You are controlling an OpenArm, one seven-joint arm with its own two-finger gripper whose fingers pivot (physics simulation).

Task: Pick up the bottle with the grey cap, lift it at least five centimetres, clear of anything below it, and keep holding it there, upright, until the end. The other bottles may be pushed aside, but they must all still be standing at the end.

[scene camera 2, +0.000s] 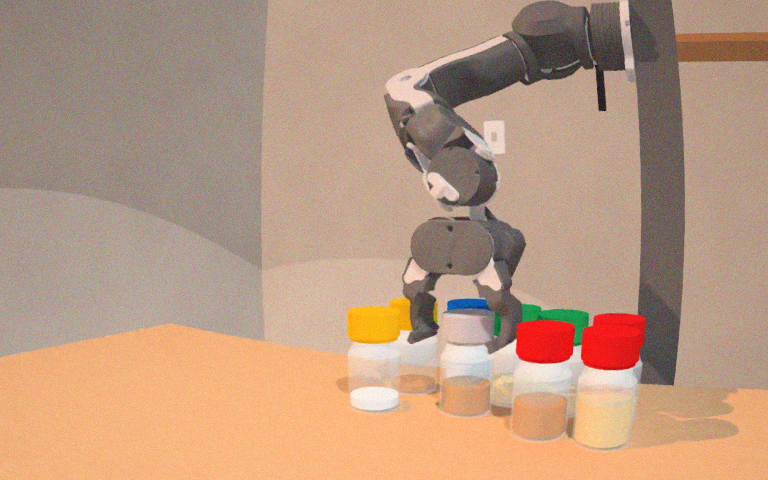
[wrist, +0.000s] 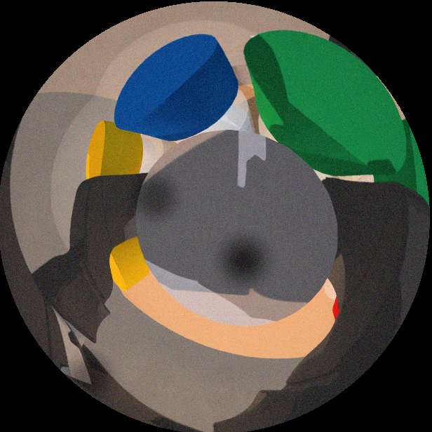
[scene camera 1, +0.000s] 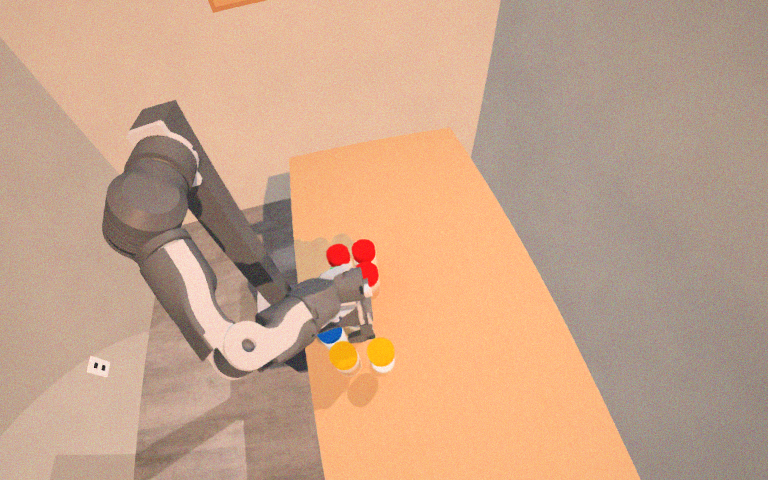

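Observation:
The bottle with the grey cap (scene camera 2: 467, 327) (wrist: 200, 220) stands upright on the table (scene camera 1: 453, 283) (scene camera 2: 226, 418), with brown contents. Its cap fills the middle of the wrist view. It cannot be made out in scene camera 1, where the hand covers that spot. My gripper (scene camera 2: 461, 339) (wrist: 225, 228) is open and points down. Its fingers stand on either side of the grey cap, with the tips near the cap's lower edge. In scene camera 2 a gap shows at the left finger; contact at the right finger cannot be told. In the wrist view the cap hides the fingertips.
A blue-capped bottle (scene camera 1: 330, 335) (scene camera 2: 467, 304) (wrist: 175, 90) and a green-capped one (wrist: 325, 100) stand close by. Two yellow-capped bottles, one nearer camera 2 (scene camera 2: 373, 324), are beside the left finger. Red-capped bottles, one at front (scene camera 2: 545, 341), stand right. All appear upright.

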